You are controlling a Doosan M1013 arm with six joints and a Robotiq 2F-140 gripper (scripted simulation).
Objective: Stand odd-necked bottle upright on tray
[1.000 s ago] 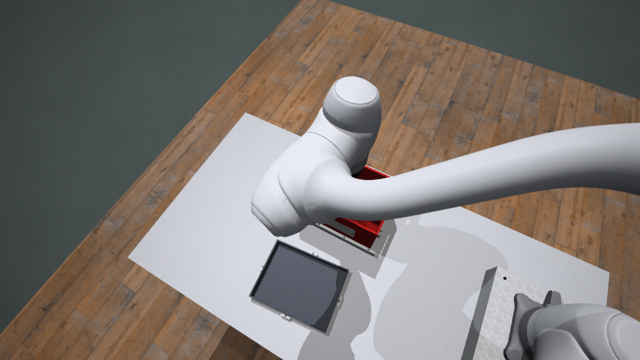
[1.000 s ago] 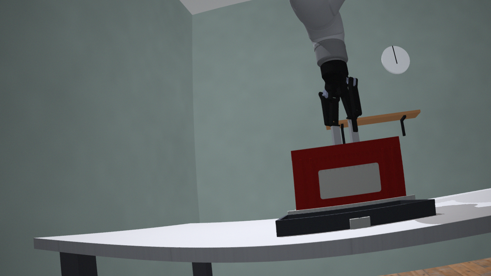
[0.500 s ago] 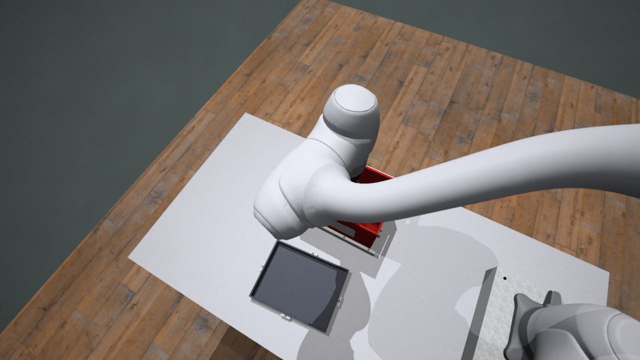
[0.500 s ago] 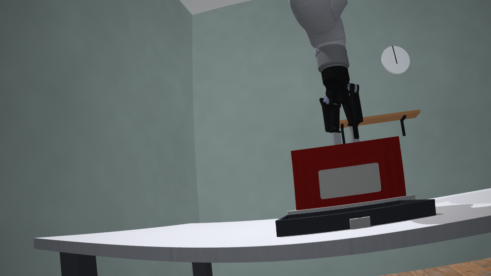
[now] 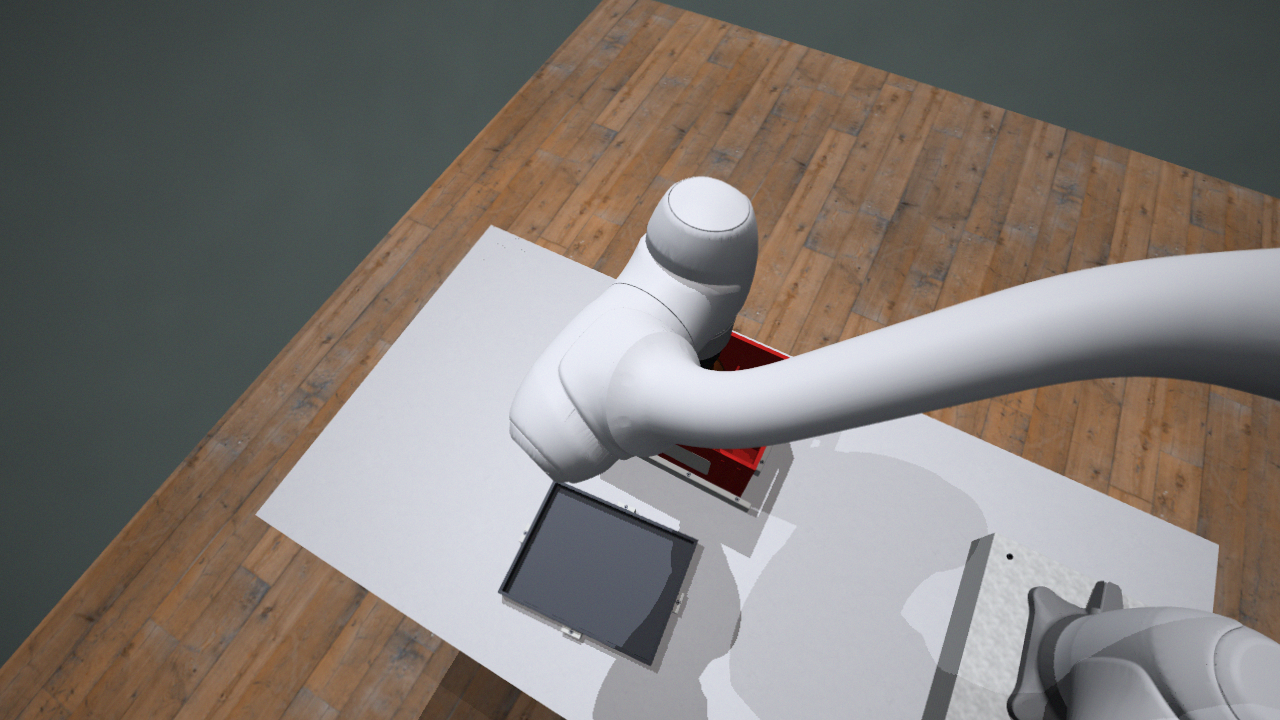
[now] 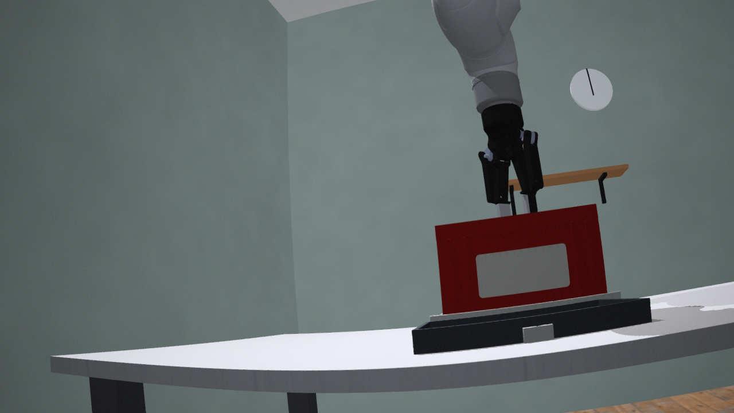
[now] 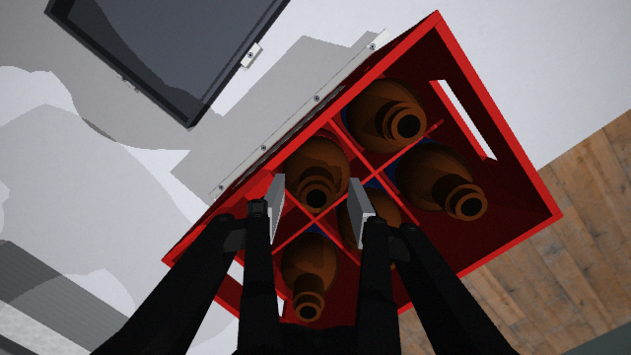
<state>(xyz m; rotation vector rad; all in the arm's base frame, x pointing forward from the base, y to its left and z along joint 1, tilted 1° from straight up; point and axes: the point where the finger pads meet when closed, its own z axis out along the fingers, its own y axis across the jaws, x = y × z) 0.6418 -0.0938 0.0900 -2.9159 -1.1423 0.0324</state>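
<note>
Right now my hand is 9 cm above the crate and 4 cm to the left of it. From my hand the other things lie so: dark tray (25 cm to the left, 16 cm below, 2 cm ahead).
</note>
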